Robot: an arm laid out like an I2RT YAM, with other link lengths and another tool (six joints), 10 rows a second.
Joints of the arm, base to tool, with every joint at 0 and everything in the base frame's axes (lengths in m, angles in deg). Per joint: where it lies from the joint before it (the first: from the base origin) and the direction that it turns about. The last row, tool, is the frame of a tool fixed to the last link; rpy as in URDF.
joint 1: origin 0 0 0.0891 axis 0 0 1
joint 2: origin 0.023 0.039 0.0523 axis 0 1 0
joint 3: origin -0.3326 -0.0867 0 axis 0 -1 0
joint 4: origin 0.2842 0.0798 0.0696 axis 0 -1 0
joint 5: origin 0.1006 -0.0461 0.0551 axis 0 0 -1
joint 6: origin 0.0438 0 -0.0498 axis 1 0 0
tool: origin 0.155 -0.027 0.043 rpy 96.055 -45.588 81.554
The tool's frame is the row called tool.
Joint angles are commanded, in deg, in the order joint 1, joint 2, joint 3, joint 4, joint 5, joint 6. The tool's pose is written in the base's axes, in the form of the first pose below.
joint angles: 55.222, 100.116, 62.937, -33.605, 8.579, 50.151
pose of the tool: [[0.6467 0.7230 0.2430 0.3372], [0.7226 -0.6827 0.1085 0.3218], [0.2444 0.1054 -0.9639 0.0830], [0 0 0 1]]
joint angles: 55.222, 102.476, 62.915, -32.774, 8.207, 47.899
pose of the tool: [[0.6210 0.7505 0.2259 0.3377], [0.7542 -0.6507 0.0882 0.3252], [0.2132 0.1156 -0.9701 0.0665], [0 0 0 1]]
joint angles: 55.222, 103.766, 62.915, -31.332, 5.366, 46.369
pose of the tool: [[0.5971 0.7793 0.1902 0.3340], [0.7742 -0.6219 0.1179 0.3369], [0.2102 0.0768 -0.9746 0.0561], [0 0 0 1]]
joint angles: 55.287, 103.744, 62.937, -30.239, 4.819, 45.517
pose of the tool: [[0.5814 0.7900 0.1946 0.3355], [0.7810 -0.6089 0.1387 0.3437], [0.2281 0.0714 -0.9710 0.0581], [0 0 0 1]]
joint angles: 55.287, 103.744, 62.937, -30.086, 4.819, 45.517
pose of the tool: [[0.5810 0.7899 0.1961 0.3360], [0.7805 -0.6091 0.1408 0.3443], [0.2307 0.0713 -0.9704 0.0584], [0 0 0 1]]
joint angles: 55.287, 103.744, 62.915, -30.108, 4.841, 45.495
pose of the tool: [[0.5809 0.7900 0.1960 0.3359], [0.7809 -0.6088 0.1399 0.3440], [0.2299 0.0718 -0.9706 0.0583], [0 0 0 1]]
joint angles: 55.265, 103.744, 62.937, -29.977, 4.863, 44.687
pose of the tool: [[0.5697 0.7974 0.1990 0.3368], [0.7886 -0.5986 0.1409 0.3451], [0.2315 0.0767 -0.9698 0.0589], [0 0 0 1]]
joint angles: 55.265, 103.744, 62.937, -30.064, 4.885, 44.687
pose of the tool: [[0.5699 0.7974 0.1985 0.3366], [0.7888 -0.5986 0.1395 0.3447], [0.2300 0.0771 -0.9701 0.0588], [0 0 0 1]]
